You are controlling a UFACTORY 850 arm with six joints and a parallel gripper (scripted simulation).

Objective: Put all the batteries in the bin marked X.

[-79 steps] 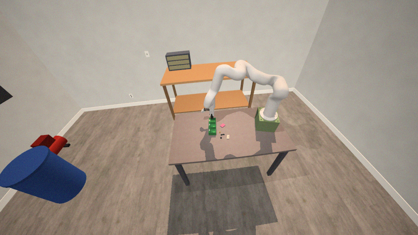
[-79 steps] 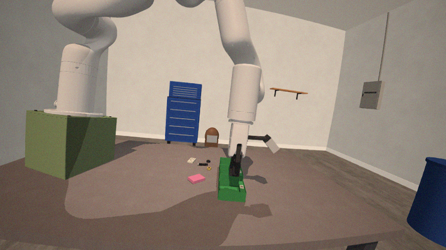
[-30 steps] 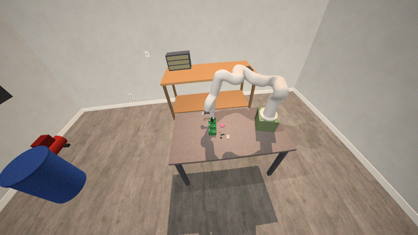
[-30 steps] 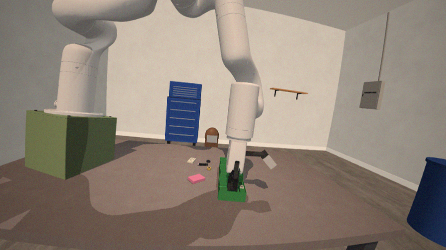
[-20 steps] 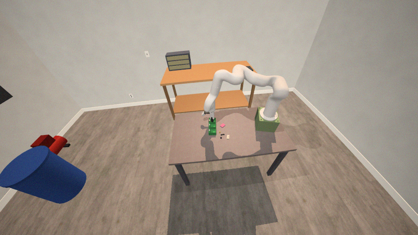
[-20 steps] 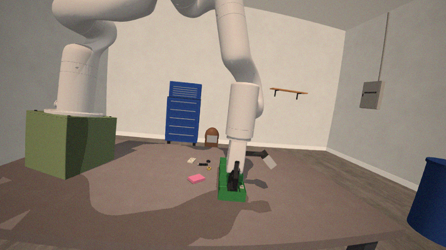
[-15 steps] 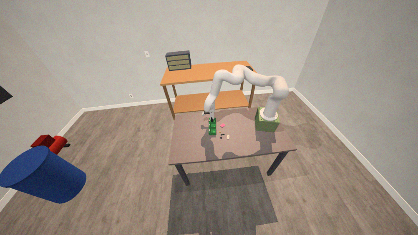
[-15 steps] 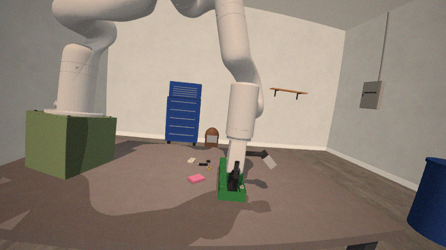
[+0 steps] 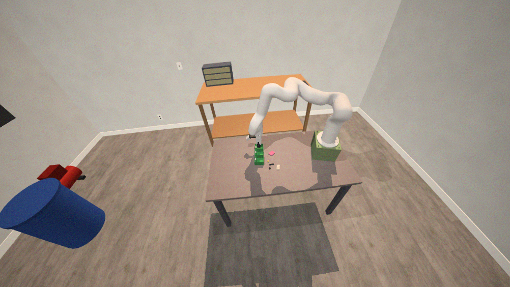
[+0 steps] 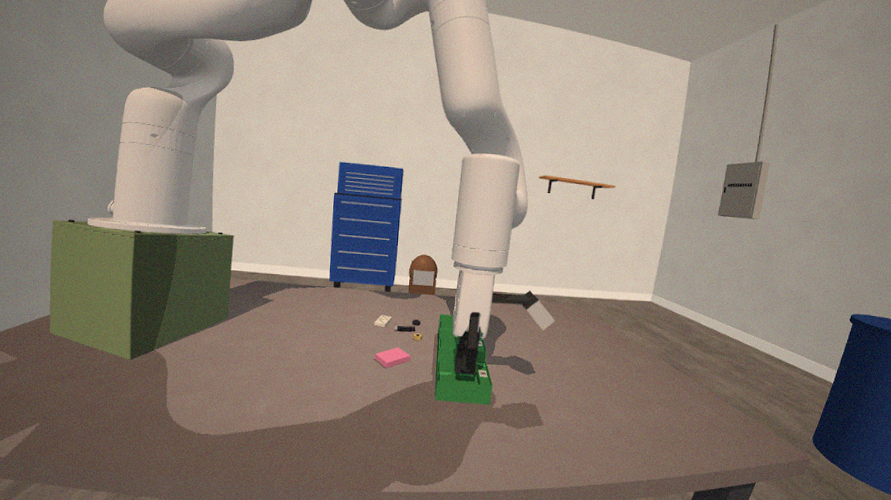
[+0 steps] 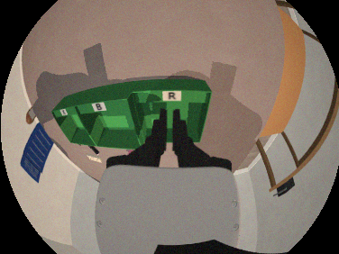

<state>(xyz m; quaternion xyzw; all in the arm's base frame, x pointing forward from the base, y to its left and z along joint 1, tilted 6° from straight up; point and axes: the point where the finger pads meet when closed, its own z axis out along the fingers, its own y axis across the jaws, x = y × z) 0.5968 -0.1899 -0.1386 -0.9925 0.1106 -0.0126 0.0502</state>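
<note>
Now: hand 80 mm to the right of the green bin, 30 mm above it and 10 mm short of it. From my hand the other things lie so: pink block (110 mm behind, 90 mm to the left, 40 mm below); then yellow ring (180 mm to the left, 50 mm below, 50 mm behind); then black cylinder (220 mm to the left, 80 mm behind, 40 mm below).
</note>
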